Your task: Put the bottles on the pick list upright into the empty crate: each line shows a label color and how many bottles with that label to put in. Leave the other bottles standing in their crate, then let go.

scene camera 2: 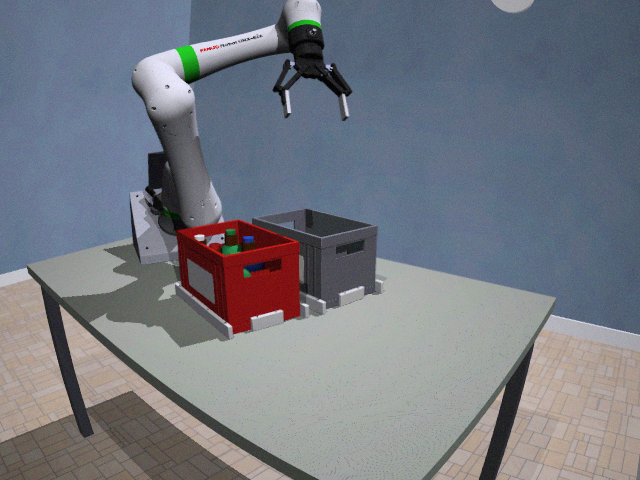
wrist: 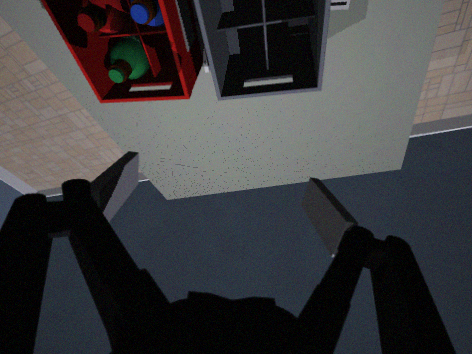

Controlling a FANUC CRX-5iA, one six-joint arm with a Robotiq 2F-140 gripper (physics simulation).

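Note:
The gripper (scene camera 2: 317,116) (wrist: 225,180) can be seen, and so can a green-capped bottle (wrist: 128,59).

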